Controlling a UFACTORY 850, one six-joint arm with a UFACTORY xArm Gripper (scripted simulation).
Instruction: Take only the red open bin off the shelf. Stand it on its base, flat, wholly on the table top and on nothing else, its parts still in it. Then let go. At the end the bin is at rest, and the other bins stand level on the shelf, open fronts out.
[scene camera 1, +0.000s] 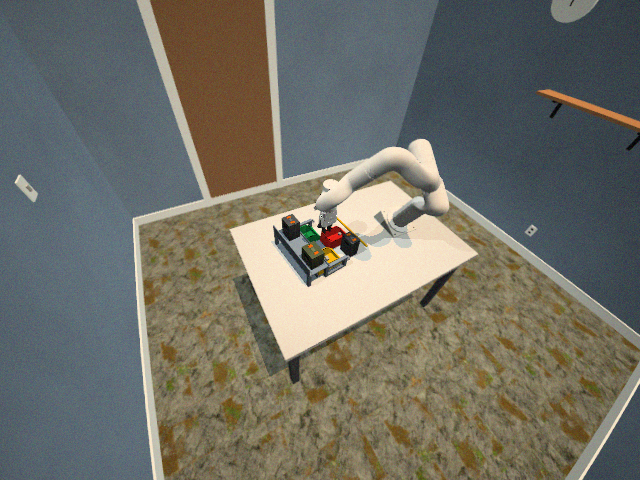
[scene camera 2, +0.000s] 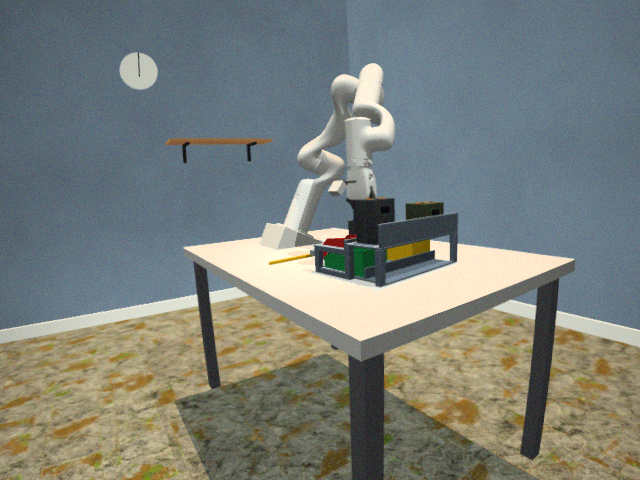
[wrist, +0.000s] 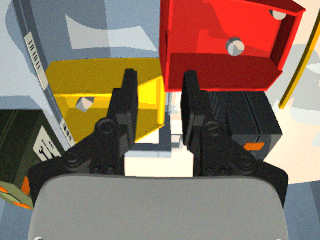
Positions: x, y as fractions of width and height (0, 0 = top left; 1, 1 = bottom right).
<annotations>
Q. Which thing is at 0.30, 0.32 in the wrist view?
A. A yellow bin.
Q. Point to my gripper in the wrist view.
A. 0.50, 0.36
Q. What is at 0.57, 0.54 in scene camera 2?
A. A green bin.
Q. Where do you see my gripper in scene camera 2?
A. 0.56, 0.46
</annotations>
